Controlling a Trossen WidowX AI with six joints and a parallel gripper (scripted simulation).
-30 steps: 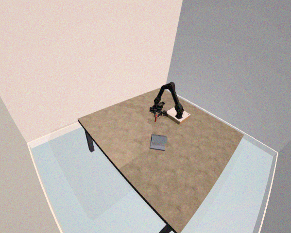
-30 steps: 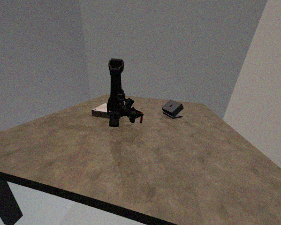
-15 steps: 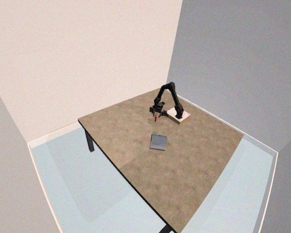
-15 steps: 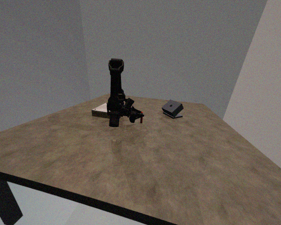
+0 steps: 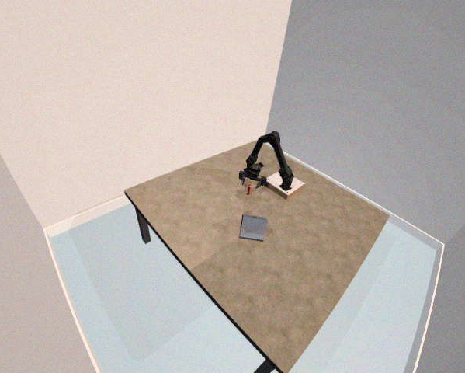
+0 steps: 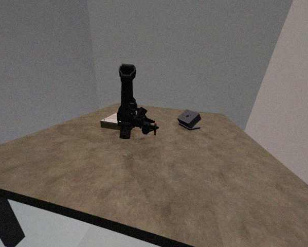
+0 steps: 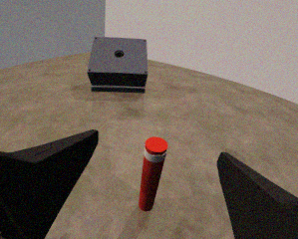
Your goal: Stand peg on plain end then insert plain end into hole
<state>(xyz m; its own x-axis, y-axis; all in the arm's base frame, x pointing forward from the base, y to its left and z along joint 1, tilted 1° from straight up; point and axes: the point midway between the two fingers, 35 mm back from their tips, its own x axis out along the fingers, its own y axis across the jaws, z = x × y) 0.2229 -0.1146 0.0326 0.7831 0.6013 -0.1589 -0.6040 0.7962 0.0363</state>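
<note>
The red peg lies 10 mm below my gripper tip and 10 mm behind it. The rest, counted from my gripper tip: grey sloped panel 260 mm to the left, 160 mm ahead.
</note>
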